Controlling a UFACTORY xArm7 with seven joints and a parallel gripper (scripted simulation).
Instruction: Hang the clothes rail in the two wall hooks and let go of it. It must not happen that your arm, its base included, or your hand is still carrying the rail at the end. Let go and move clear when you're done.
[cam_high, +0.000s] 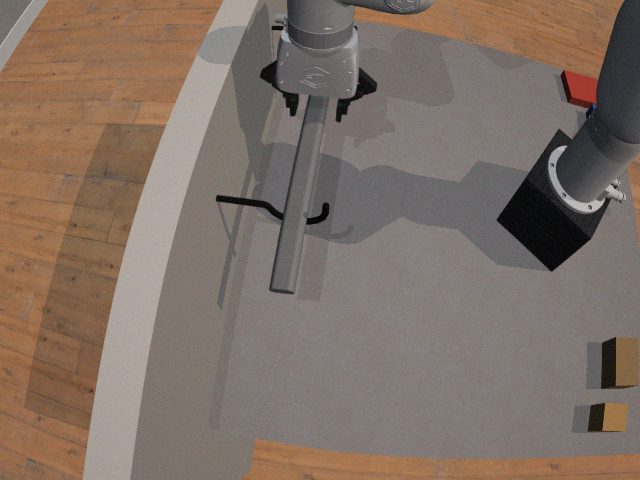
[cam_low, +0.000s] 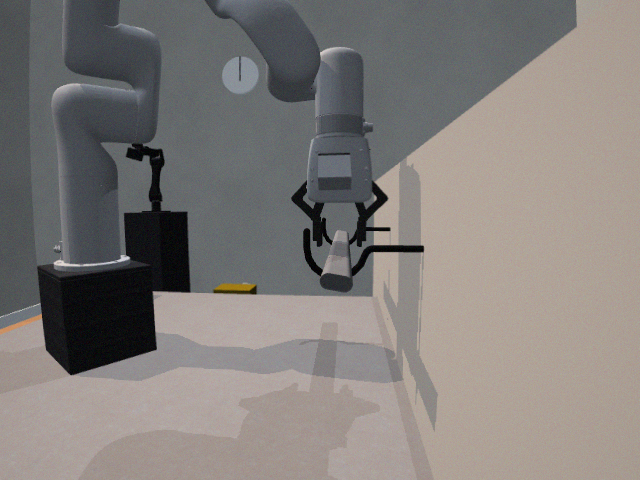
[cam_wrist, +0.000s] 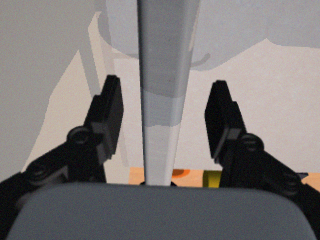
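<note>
My gripper is now 20 mm above the clothes rail. Also, from my hand: red box 520 mm behind, 490 mm to the right, 200 mm below; beige wall 420 mm below, 120 mm ahead, 30 mm to the left.
</note>
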